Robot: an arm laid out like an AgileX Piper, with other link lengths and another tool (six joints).
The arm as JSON. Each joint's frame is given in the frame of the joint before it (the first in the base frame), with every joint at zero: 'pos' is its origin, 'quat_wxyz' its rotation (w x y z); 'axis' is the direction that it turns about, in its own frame. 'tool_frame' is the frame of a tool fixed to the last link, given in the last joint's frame.
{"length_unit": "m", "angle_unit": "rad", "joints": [
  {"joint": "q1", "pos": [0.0, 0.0, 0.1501], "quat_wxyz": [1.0, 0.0, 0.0, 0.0], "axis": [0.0, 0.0, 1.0]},
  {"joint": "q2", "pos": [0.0, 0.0, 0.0], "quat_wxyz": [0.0, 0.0, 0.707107, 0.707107], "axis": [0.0, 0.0, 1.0]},
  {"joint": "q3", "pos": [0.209, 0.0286, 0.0], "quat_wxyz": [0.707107, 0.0, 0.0, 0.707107], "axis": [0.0, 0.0, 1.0]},
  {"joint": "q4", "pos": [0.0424, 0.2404, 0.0], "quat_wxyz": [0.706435, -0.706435, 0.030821, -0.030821], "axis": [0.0, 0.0, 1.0]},
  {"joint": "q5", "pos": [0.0, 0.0, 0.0], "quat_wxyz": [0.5, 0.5, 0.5, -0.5], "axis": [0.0, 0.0, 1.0]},
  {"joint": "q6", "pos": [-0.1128, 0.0, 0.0], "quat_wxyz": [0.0, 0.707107, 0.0, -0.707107], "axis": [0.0, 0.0, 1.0]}
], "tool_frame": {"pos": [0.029, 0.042, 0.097], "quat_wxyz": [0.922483, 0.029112, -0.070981, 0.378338]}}
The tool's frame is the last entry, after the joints.
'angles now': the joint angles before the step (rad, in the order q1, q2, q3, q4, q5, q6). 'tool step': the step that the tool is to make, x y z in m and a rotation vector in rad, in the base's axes. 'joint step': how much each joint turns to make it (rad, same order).
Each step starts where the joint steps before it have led.
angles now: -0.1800, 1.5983, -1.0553, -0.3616, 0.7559, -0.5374
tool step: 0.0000, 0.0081, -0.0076, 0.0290, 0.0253, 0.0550
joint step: 0.0000, 0.0003, 0.0143, 0.0627, -0.0048, -0.0902
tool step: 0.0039, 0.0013, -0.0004, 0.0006, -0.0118, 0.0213
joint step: 0.0002, -0.0003, 0.0045, 0.0088, -0.0208, -0.0217
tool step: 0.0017, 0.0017, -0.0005, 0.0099, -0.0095, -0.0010
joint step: -0.0002, 0.0003, -0.0003, 0.0130, -0.0086, -0.0034
